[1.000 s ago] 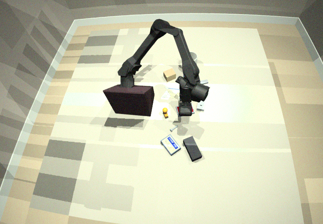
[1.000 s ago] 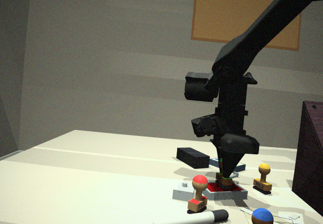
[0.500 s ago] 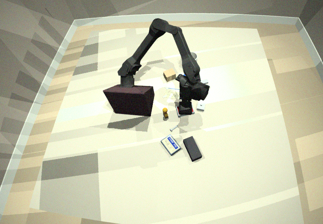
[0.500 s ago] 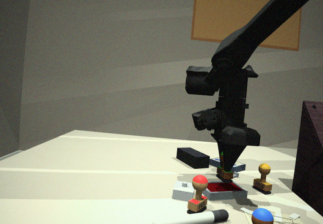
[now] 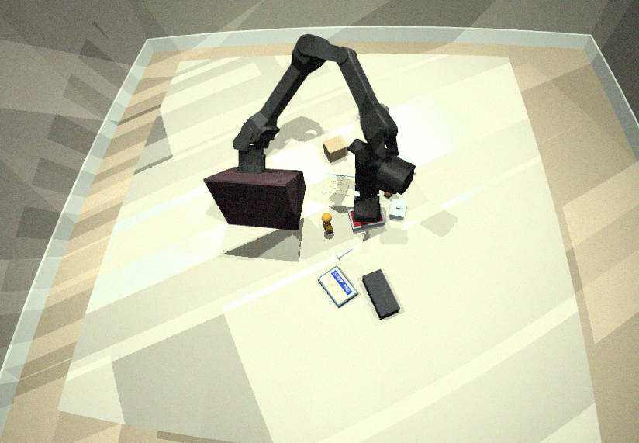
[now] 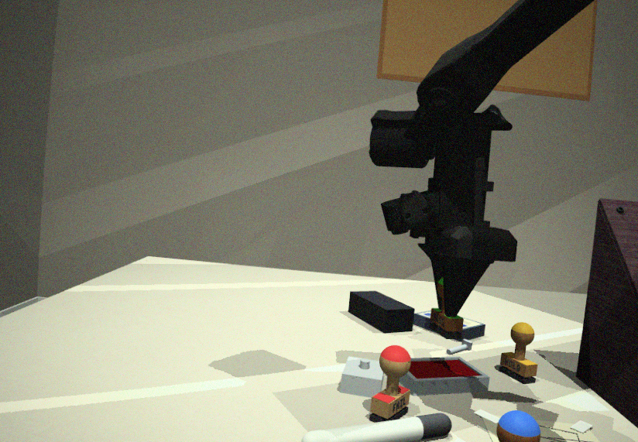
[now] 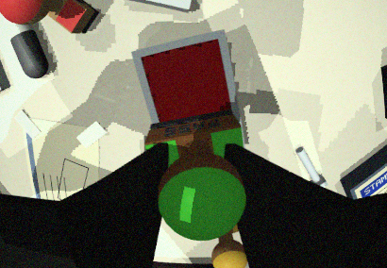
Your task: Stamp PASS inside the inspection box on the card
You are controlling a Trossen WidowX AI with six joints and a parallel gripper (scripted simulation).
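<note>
My gripper tip is 11 cm to the right of the white card, 8 cm above it and 7 cm past it. The rest, counted from my gripper tip: green-knobbed stamp: right at my gripper tip; grey block: 9 cm ahead, 6 cm below, 2 cm to the left; red ink pad: 7 cm below.
</note>
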